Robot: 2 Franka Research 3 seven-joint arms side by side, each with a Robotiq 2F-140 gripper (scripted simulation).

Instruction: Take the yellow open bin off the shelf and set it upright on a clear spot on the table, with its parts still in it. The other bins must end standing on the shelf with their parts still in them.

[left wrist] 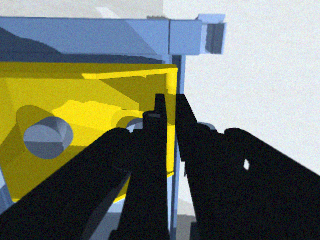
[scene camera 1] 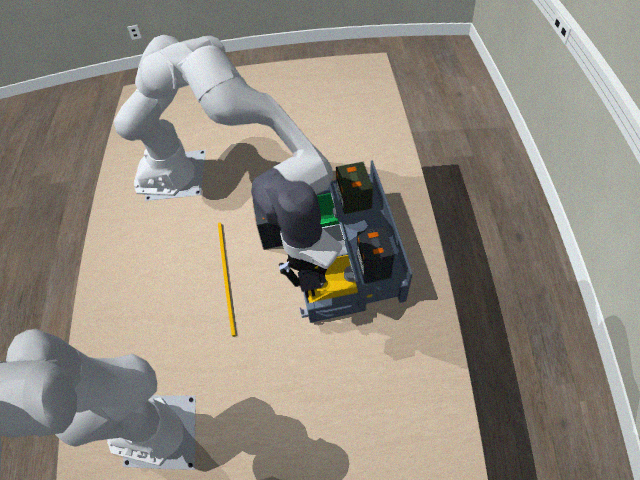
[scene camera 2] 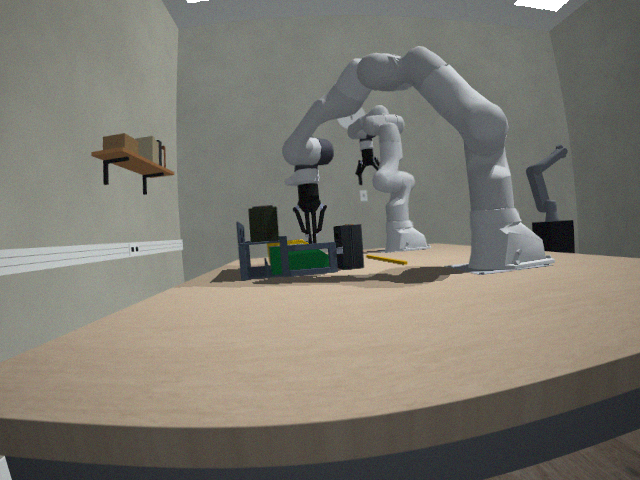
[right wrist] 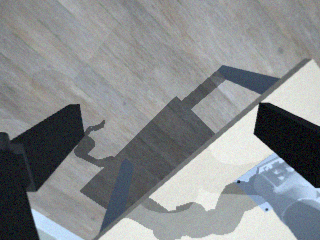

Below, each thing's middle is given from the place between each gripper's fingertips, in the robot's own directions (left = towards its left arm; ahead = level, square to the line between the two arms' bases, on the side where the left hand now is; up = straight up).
The yellow bin (scene camera 1: 336, 285) is 80 mm ahead of my left hand, 20 mm to the left of it and 20 mm below it. Round my left hand: blue-grey shelf (scene camera 1: 380, 215): 90 mm ahead, 140 mm to the left, 10 mm below.
I see the yellow bin 930 mm to the left of my right hand, 510 mm ahead of it and 360 mm below it. The rest, counted from my right hand: blue-grey shelf: 1040 mm to the left, 520 mm ahead, 350 mm below.
